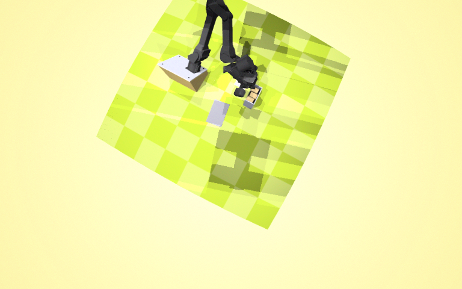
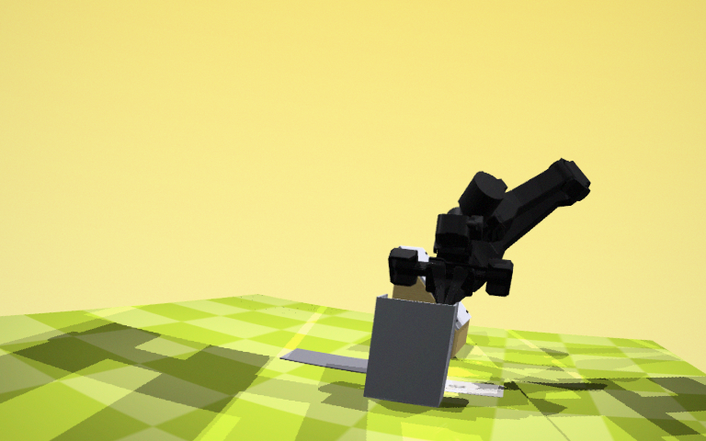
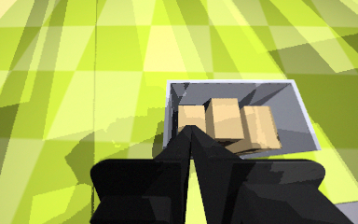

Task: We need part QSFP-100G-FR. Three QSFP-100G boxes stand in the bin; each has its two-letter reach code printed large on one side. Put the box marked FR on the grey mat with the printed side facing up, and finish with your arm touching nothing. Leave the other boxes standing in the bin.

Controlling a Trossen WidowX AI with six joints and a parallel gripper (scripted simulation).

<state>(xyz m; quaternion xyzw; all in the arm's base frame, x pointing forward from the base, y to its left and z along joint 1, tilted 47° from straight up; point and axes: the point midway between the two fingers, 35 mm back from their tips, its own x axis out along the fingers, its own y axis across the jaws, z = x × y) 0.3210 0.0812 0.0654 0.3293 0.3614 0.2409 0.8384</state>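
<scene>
My gripper tip is 10 cm past the thin white slab, 5 cm to the right of it and 12 cm above it. The rest, counted from my gripper tip: grey mat 10 cm behind, 22 cm to the right, 12 cm below.
</scene>
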